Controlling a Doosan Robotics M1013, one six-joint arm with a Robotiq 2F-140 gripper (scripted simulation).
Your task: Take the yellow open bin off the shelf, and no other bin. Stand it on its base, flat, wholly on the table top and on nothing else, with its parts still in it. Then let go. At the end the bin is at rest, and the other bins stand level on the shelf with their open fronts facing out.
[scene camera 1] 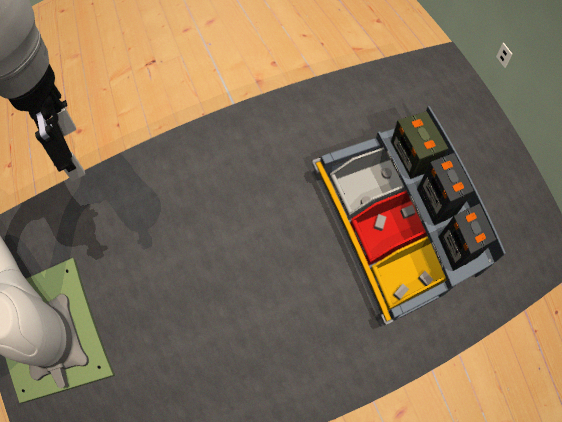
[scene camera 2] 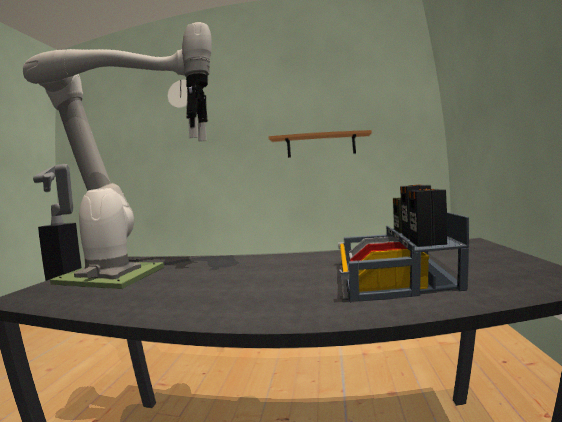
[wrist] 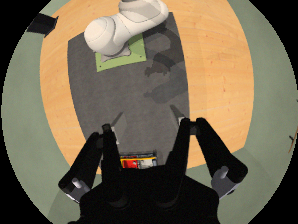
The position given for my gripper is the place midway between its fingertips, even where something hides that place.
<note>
I see my gripper [scene camera 1: 73, 153], a yellow open bin [scene camera 1: 406, 265], a red bin [scene camera 1: 396, 229] and a grey bin [scene camera 1: 361, 176].
The yellow open bin is seen too in scene camera 2 [scene camera 2: 395, 277]. My gripper shows as well in scene camera 2 [scene camera 2: 198, 139] and in the wrist view [wrist: 147, 115].
</note>
